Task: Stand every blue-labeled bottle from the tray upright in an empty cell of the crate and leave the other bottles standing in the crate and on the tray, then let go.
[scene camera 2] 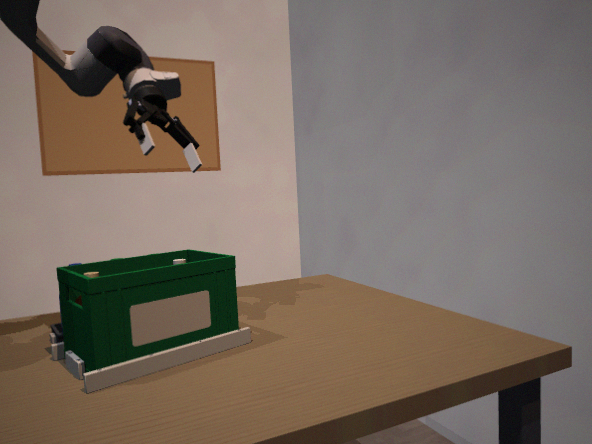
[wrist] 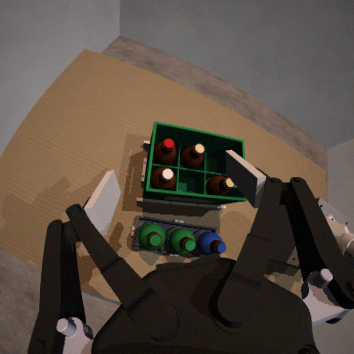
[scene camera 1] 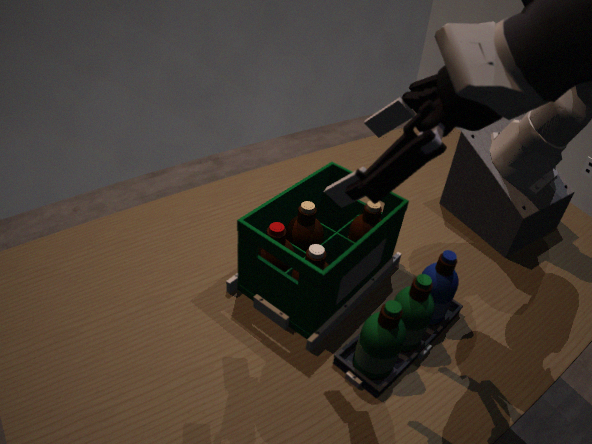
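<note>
A blue-labeled bottle (scene camera 1: 440,284) (wrist: 209,242) stands upright at the robot-base end of the black tray (scene camera 1: 378,389) (wrist: 136,232). Its blue cap (scene camera 2: 75,264) shows behind the crate in scene camera 2. The green crate (scene camera 1: 270,295) (scene camera 2: 111,320) (wrist: 198,132) has six cells. Red-capped (scene camera 1: 276,229) (wrist: 168,144) and white-capped (scene camera 1: 316,251) (wrist: 167,174) bottles stand at one end. Two cream-capped bottles (scene camera 1: 307,227) (wrist: 192,156) stand elsewhere. In the wrist view, the near middle and far right cells look empty. My gripper (scene camera 1: 357,157) (scene camera 2: 171,159) (wrist: 171,171) is open and empty, high above.
Two green bottles (scene camera 1: 382,332) (scene camera 1: 415,302) (wrist: 152,235) (wrist: 182,239) stand on the tray beside the blue one. Pale rails (scene camera 1: 350,304) (scene camera 2: 170,358) border the crate's base on the wooden table (scene camera 1: 125,325) (scene camera 2: 375,360). The robot's base block (scene camera 1: 495,200) stands beyond the tray.
</note>
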